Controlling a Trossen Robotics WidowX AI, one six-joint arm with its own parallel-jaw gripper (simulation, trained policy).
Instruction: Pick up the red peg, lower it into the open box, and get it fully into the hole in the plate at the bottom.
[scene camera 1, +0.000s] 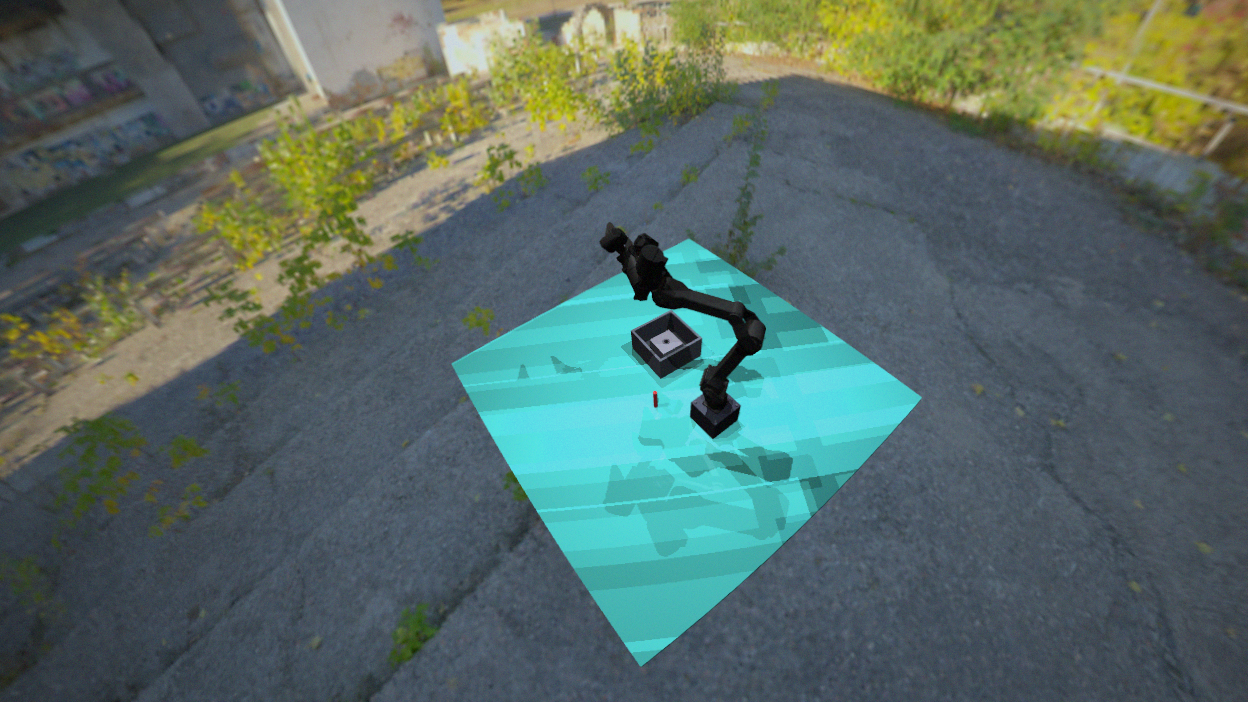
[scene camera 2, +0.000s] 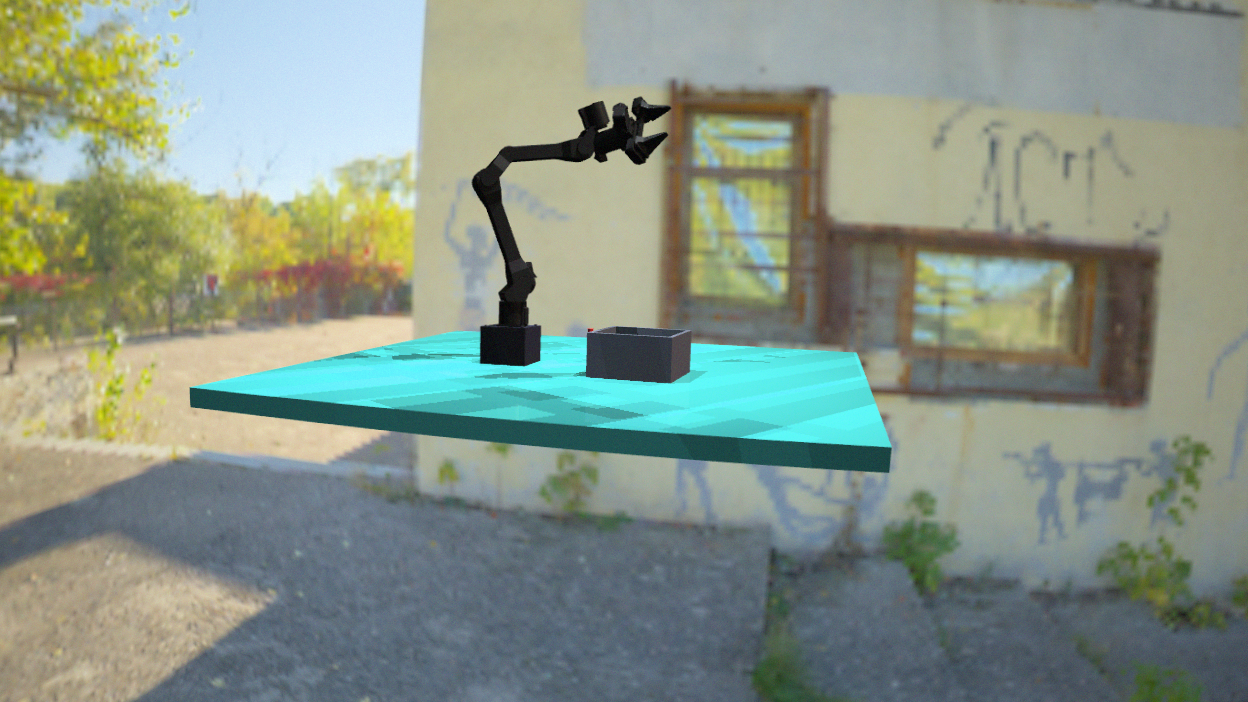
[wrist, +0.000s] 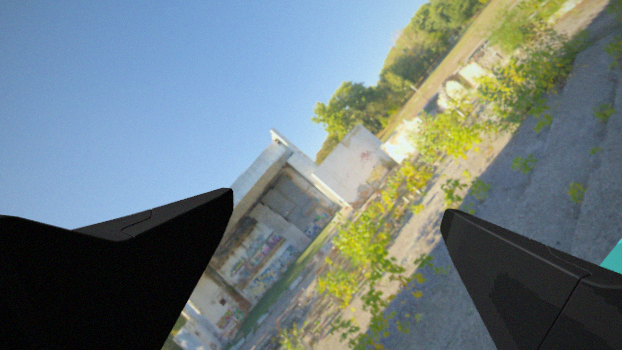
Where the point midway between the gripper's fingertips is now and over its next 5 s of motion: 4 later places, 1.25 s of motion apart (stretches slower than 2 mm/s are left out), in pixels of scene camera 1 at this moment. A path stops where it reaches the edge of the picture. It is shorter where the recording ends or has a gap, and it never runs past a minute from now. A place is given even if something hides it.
My gripper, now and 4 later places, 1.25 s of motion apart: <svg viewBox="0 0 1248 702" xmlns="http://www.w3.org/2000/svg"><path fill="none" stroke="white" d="M617 230L630 319L659 383L665 402L658 354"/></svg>
